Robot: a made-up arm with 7 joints.
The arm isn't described. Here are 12 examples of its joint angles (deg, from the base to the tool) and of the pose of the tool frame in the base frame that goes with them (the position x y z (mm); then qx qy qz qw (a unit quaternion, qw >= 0)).
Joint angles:
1: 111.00 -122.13 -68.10 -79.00 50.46 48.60 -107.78
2: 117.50 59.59 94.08 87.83 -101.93 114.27 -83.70
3: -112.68 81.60 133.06 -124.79 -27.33 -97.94 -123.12
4: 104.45 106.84 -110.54 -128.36 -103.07 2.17 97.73
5: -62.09 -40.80 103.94 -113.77 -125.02 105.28 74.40
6: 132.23 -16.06 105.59 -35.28 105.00 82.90 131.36
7: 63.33 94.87 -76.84 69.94 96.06 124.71 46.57
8: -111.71 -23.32 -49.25 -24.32 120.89 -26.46 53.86
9: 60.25 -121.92 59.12 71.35 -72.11 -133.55 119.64
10: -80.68 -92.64 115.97 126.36 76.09 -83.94 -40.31
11: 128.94 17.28 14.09 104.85 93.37 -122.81 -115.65
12: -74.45 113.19 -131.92 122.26 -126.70 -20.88 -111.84
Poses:
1: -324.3 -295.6 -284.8 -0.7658 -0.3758 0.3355 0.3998
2: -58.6 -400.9 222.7 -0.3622 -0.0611 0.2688 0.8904
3: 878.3 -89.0 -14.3 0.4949 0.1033 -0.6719 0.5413
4: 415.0 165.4 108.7 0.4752 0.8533 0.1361 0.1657
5: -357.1 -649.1 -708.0 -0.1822 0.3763 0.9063 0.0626
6: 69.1 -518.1 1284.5 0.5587 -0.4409 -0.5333 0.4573
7: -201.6 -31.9 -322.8 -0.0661 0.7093 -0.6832 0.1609
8: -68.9 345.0 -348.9 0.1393 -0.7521 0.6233 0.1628
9: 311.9 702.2 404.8 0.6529 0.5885 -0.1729 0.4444
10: -388.1 -598.3 -53.0 0.6765 0.6094 0.3007 0.2837
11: 365.4 -308.6 926.6 0.1682 0.5892 0.2938 0.7336
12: 709.7 1001.6 283.9 0.0433 0.9739 0.1294 0.1811
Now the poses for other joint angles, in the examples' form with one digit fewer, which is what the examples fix.
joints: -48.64 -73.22 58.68 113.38 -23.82 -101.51 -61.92
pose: 277 176 -82 0.474 0.761 0.082 0.436
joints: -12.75 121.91 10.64 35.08 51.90 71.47 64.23
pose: -33 873 -368 -0.369 -0.145 0.274 0.876
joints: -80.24 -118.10 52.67 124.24 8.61 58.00 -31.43
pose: -885 -358 -582 -0.895 0.381 -0.106 0.208
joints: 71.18 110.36 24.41 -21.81 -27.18 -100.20 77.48
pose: -127 -649 1057 0.861 -0.415 -0.197 0.220
